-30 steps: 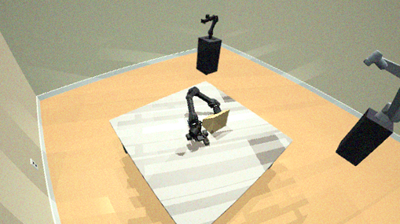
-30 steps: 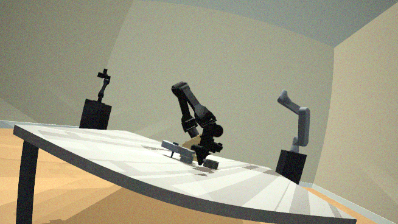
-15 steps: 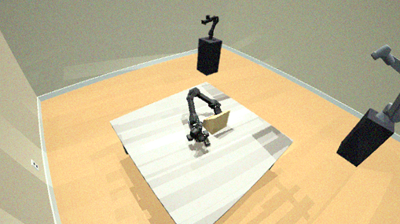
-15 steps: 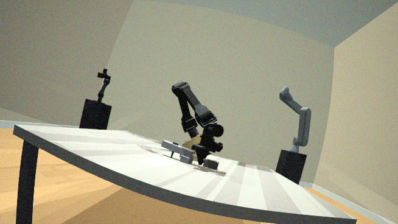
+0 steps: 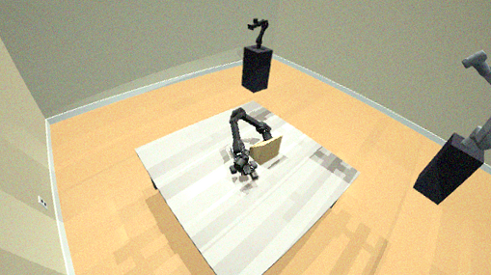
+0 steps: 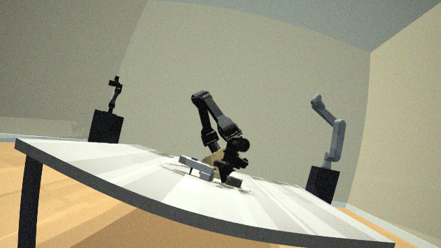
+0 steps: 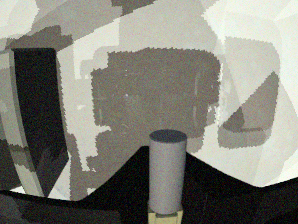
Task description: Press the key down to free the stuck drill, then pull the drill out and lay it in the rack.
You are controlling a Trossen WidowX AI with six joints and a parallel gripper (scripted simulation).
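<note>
The drill lies 1 cm behind my gripper tip, 4 cm to the right of it and 4 cm above it. Also, from my gripper tip: dark block: 6 cm behind, 5 cm to the left, 1 cm above; dark key: 6 cm behind, 16 cm to the right, 4 cm above; grey fixture block: 5 cm behind, 14 cm to the right, 3 cm above.
</note>
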